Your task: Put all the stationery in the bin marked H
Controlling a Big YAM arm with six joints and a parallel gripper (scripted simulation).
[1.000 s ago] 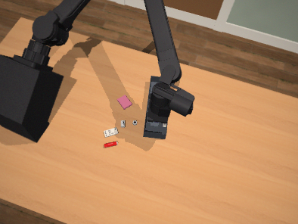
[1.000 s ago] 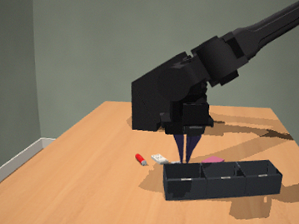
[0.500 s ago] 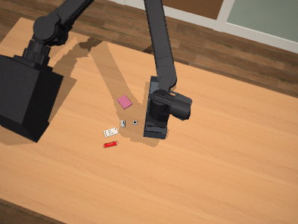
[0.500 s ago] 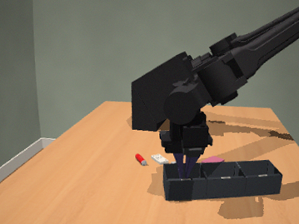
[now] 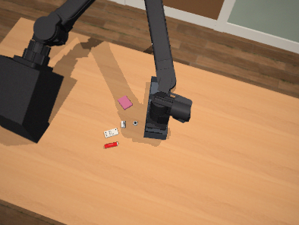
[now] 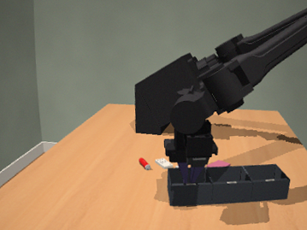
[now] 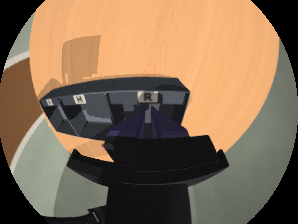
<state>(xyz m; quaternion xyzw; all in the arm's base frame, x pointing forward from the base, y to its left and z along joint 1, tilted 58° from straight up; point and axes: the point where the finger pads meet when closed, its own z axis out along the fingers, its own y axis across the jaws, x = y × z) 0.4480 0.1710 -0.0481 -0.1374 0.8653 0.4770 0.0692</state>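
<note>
The dark three-part bin row is 8 cm to the left of my hand and 2 cm behind it. From my hand the other things lie so: black-and-white ring (8 cm behind, 2 cm below, 1 cm to the right); white domino-like tile (14 cm behind, 9 cm to the right, 2 cm below); pink sticky-note pad (15 cm behind, 5 cm to the left, 2 cm below).
</note>
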